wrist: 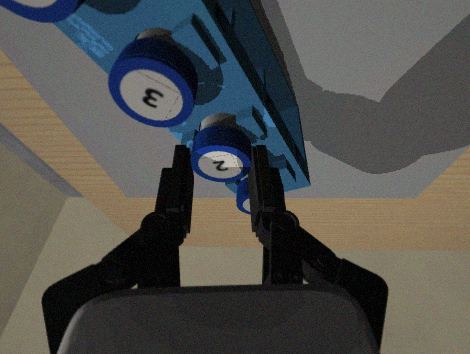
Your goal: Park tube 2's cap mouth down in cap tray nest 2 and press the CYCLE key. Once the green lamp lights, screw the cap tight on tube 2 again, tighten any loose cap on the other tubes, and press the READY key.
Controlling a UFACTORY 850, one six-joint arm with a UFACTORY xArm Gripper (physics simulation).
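My gripper (221, 161) is shut on the blue cap of tube 2 (221, 154), one finger on each side. The cap's white top with the number 2 faces the camera. A short pale part of tube 2 (218, 120) shows behind the cap, over the blue rack (236, 90). Whether the cap's thread is engaged cannot be told. Tube 3's blue cap (152, 85) is at the upper left, on its tube. Another blue cap (244, 197) is partly hidden behind the right finger. The cap tray, the keys and the lamp do not show.
A further blue cap (45, 11) is cut off at the top left corner. The rack stands on a grey mat (120, 165), with wooden table (350, 220) along the mat's edge. A dark shadow falls on the mat right of the rack.
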